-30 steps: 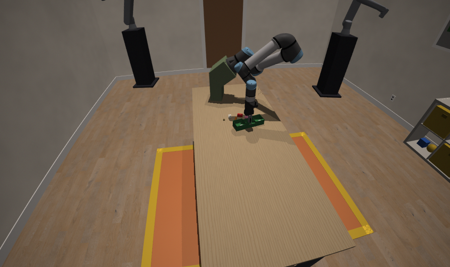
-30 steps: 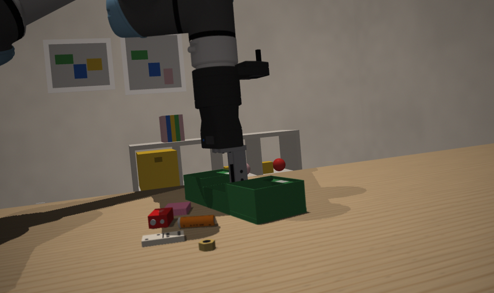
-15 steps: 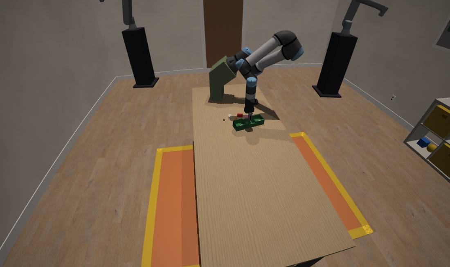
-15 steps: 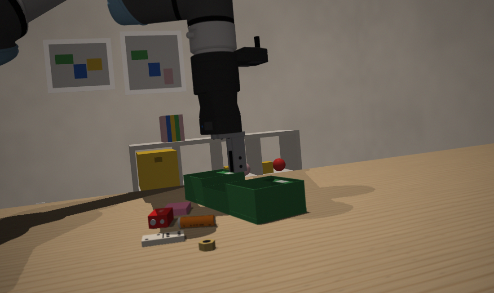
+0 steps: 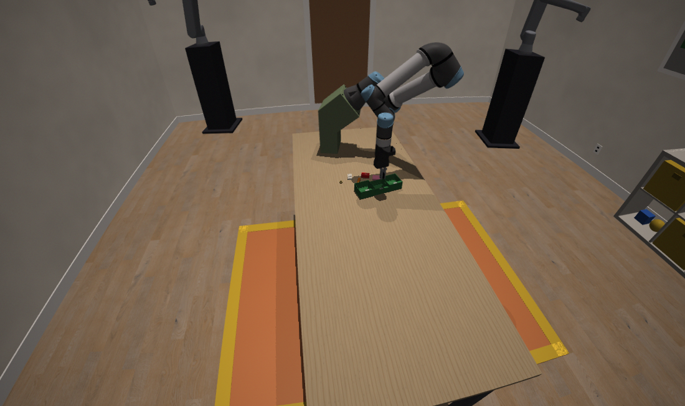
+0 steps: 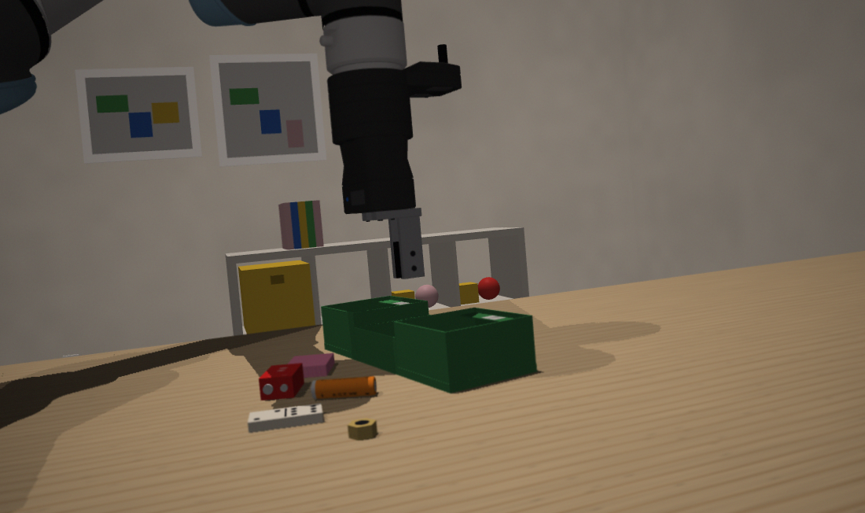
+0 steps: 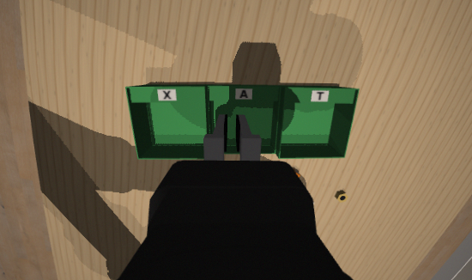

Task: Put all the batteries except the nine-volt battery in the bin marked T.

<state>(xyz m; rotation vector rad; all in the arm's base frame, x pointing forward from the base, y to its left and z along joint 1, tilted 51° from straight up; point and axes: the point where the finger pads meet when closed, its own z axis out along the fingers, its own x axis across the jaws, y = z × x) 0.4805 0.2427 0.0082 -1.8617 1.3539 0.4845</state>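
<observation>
The orange cylindrical battery lies 70 mm behind my hand, 120 mm to the right of it and 90 mm below it. Also, from my hand: joined green bins: 20 mm to the right, 70 mm below; pink block: 100 mm behind, 20 mm to the right, 90 mm below; red nine-volt battery: 120 mm behind, 90 mm to the right, 80 mm below.
</observation>
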